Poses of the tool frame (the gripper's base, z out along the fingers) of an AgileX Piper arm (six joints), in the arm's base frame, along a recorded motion.
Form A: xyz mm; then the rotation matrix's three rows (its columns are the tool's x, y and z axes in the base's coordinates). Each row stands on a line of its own.
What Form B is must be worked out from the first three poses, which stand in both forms.
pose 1, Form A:
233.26 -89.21 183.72
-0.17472 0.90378 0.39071
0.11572 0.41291 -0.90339
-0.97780 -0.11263 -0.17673
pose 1, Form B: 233.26 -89.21 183.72 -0.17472 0.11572 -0.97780 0.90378 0.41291 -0.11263
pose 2, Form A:
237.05 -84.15 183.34
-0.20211 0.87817 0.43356
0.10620 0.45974 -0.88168
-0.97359 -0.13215 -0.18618
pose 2, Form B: 237.05 -84.15 183.34 -0.20211 0.10620 -0.97359 0.87817 0.45974 -0.13215
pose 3, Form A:
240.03 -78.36 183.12
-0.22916 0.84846 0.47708
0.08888 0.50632 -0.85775
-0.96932 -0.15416 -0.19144
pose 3, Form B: 240.03 -78.36 183.12 -0.22916 0.08888 -0.96932 0.84846 0.50632 -0.15416
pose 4, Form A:
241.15 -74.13 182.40
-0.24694 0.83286 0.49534
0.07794 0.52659 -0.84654
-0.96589 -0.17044 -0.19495
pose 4, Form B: 241.15 -74.13 182.40 -0.24694 0.07794 -0.96589 0.83286 0.52659 -0.17044
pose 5, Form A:
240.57 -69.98 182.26
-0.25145 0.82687 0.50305
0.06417 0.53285 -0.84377
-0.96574 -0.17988 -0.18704
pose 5, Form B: 240.57 -69.98 182.26 -0.25145 0.06417 -0.96574 0.82687 0.53285 -0.17988
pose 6, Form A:
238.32 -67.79 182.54
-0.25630 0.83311 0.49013
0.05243 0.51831 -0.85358
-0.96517 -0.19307 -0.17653
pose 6, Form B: 238.32 -67.79 182.54 -0.25630 0.05243 -0.96517 0.83311 0.51831 -0.19307
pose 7, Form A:
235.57 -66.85 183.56
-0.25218 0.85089 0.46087
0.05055 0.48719 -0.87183
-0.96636 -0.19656 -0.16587
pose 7, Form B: 235.57 -66.85 183.56 -0.25218 0.05055 -0.96636 0.85089 0.48719 -0.19656
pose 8, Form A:
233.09 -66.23 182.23
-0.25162 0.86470 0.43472
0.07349 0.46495 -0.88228
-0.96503 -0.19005 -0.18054
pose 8, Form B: 233.09 -66.23 182.23 -0.25162 0.07349 -0.96503 0.86470 0.46495 -0.19005
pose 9, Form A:
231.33 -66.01 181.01
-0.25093 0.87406 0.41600
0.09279 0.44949 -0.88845
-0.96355 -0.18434 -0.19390
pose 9, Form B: 231.33 -66.01 181.01 -0.25093 0.09279 -0.96355 0.87406 0.44949 -0.18434
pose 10, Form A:
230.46 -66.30 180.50
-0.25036 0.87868 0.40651
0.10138 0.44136 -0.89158
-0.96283 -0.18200 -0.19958
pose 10, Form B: 230.46 -66.30 180.50 -0.25036 0.10138 -0.96283 0.87868 0.44136 -0.18200
